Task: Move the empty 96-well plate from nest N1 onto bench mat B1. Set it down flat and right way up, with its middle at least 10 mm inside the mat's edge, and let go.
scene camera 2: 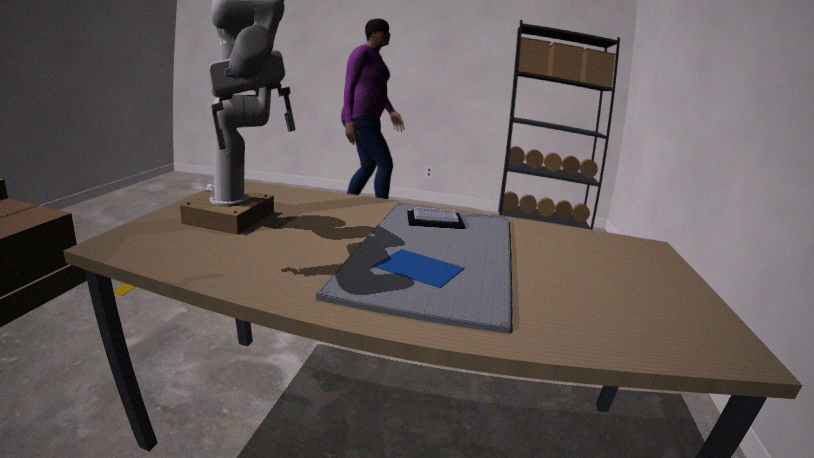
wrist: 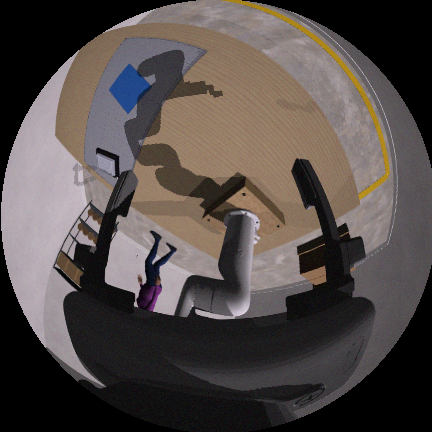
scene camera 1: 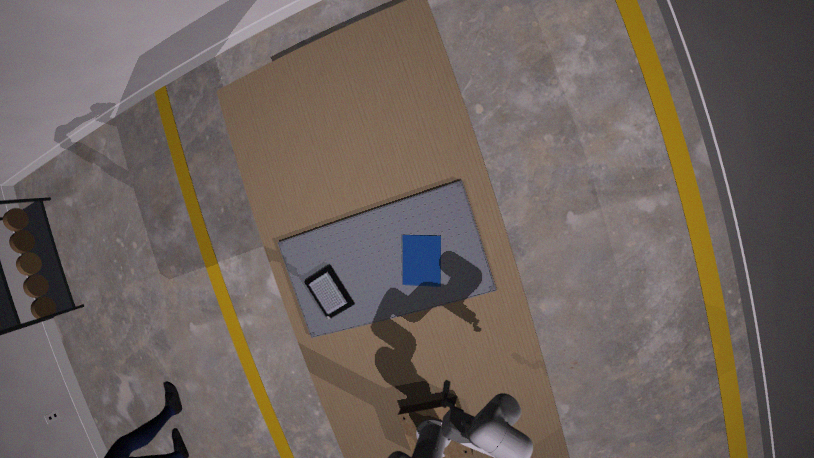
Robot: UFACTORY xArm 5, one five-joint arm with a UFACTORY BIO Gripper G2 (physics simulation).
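The white 96-well plate sits in the black nest N1 at one end of the grey perforated board. It looks flat; its wells are too small to read. The blue bench mat B1 lies flat on the same board, apart from the nest, with the arm's shadow over part of its edge. My gripper is open and empty, high above the table near the arm's base, well away from plate and mat. In scene camera 1 the gripper is partly hidden.
The grey board lies on the wooden table. The arm stands on a wooden block beside the board. A person and a shelf rack are behind the table. Brown boxes stand at the left.
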